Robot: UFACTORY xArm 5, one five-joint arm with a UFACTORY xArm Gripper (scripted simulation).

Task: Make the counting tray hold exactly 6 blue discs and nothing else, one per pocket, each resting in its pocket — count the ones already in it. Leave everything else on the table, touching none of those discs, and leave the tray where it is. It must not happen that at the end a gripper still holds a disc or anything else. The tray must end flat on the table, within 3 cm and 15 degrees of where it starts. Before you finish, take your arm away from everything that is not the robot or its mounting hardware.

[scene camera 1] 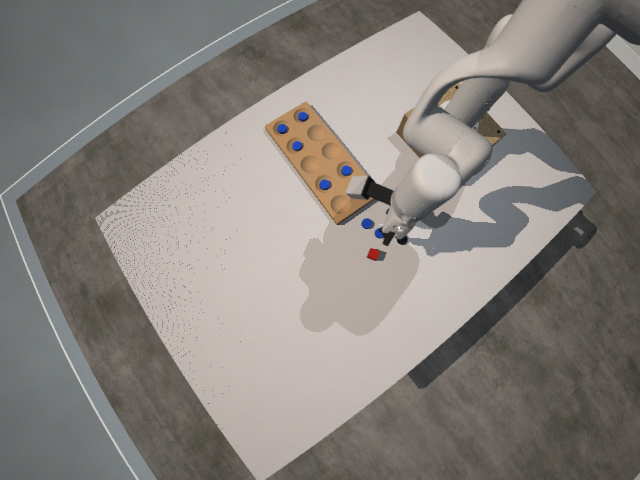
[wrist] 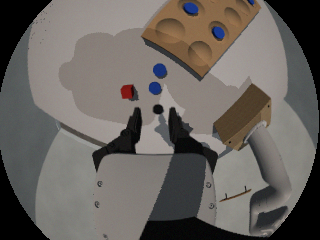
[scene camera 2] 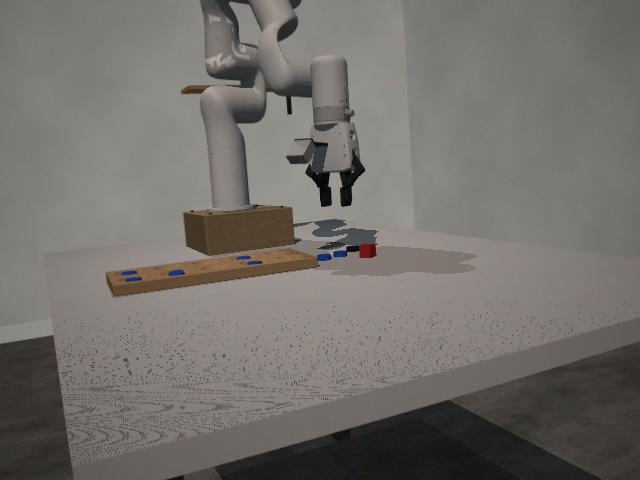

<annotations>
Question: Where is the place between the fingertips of my gripper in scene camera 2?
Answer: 336, 206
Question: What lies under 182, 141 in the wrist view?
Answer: My gripper.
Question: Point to a wooden counting tray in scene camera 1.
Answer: At 322, 156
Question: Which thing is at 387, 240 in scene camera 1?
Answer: My gripper.
</annotations>
